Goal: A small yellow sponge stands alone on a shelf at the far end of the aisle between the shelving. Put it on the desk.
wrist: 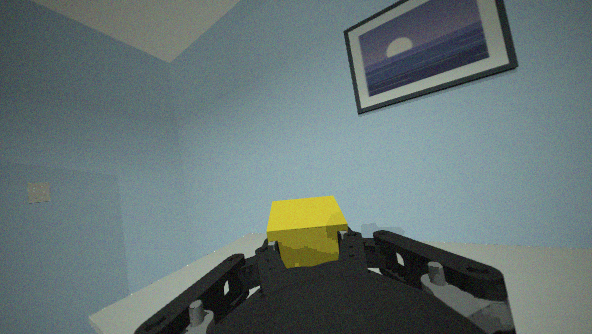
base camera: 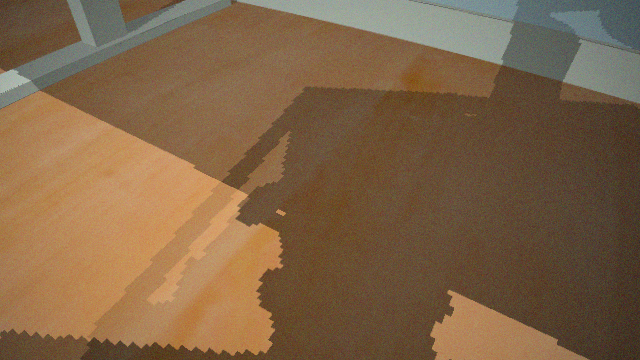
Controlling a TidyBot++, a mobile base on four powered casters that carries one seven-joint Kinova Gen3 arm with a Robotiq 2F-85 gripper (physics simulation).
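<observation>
Visible: a framed sunset picture, a desk, a small yellow sponge and my gripper.
</observation>
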